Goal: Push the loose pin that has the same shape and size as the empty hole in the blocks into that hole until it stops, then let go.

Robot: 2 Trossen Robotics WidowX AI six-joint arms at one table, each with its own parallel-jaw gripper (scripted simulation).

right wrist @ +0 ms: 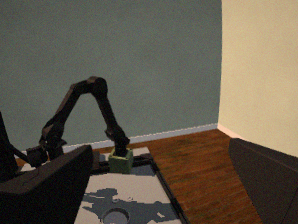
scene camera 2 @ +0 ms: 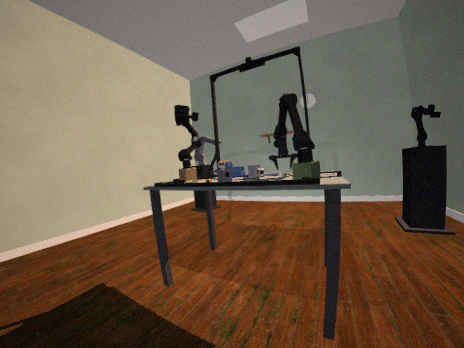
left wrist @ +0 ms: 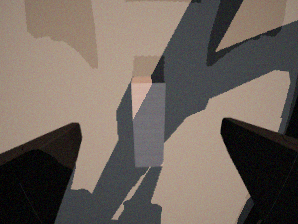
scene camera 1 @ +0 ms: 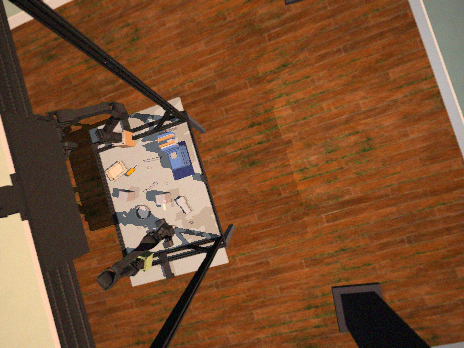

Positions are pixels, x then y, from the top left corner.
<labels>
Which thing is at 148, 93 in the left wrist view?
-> A grey square pin.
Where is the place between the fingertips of the left gripper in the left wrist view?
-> At 152, 128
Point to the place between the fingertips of the right gripper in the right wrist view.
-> At 162, 149
</labels>
